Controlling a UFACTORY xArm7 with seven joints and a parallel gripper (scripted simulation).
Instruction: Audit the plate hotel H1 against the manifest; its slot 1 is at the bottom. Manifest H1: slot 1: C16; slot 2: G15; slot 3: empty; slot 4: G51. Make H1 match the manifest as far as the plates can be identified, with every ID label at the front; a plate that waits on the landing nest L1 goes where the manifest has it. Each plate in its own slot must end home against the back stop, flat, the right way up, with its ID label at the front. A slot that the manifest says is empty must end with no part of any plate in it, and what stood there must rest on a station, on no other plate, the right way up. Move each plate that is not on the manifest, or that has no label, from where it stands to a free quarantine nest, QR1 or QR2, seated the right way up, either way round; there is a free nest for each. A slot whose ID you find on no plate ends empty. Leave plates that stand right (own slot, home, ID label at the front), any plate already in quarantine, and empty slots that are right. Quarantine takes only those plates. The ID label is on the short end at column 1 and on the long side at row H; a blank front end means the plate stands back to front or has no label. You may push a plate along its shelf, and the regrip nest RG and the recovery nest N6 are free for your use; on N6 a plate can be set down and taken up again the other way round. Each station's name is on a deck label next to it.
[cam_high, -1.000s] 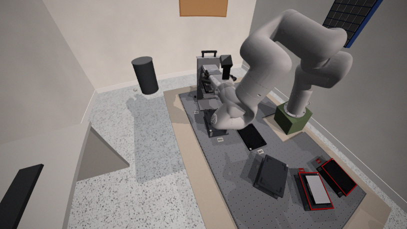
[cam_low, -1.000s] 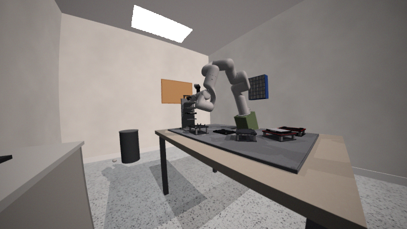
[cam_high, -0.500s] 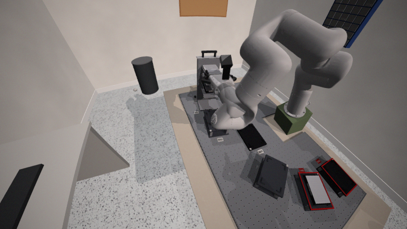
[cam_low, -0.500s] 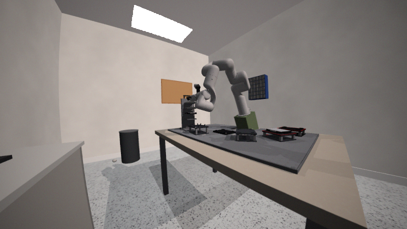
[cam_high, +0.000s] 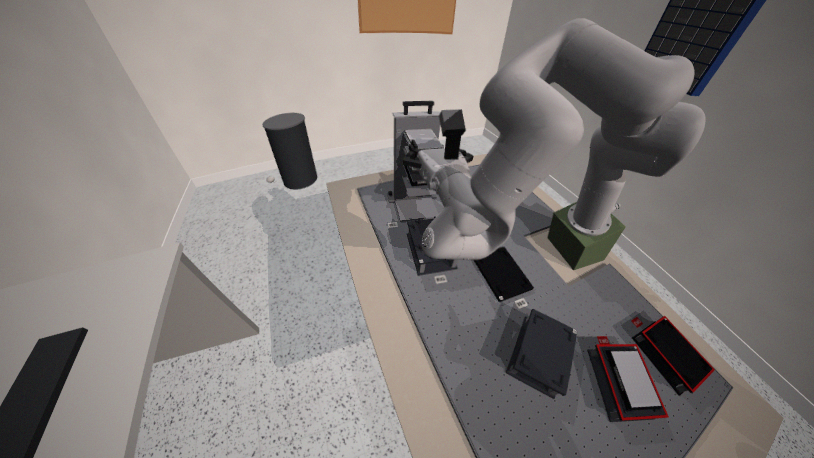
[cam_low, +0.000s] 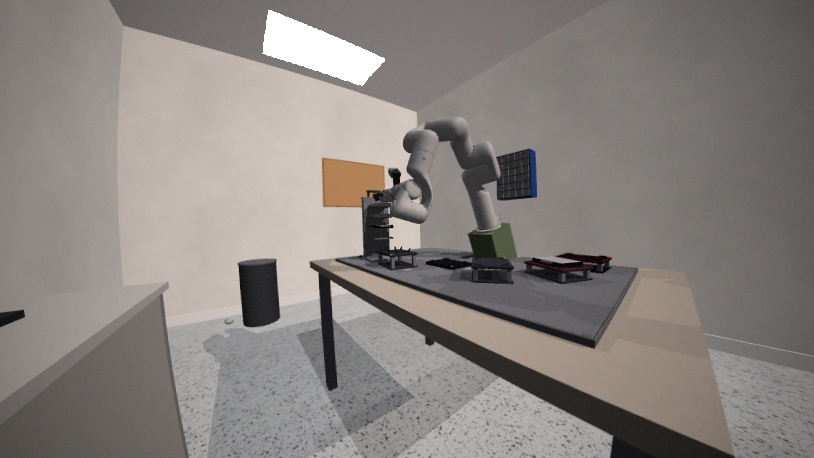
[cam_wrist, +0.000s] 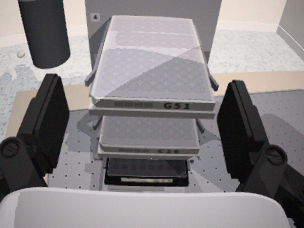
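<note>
My hand is 10 mm past the dark plate, 90 mm to the left of it and 140 mm above it. The rest, counted from my hand: red-framed nest (540 mm behind, 590 mm to the left, 270 mm below); RG label (200 mm to the left, 310 mm below); H1 deck label (90 mm ahead, 40 mm to the right, 310 mm below).
</note>
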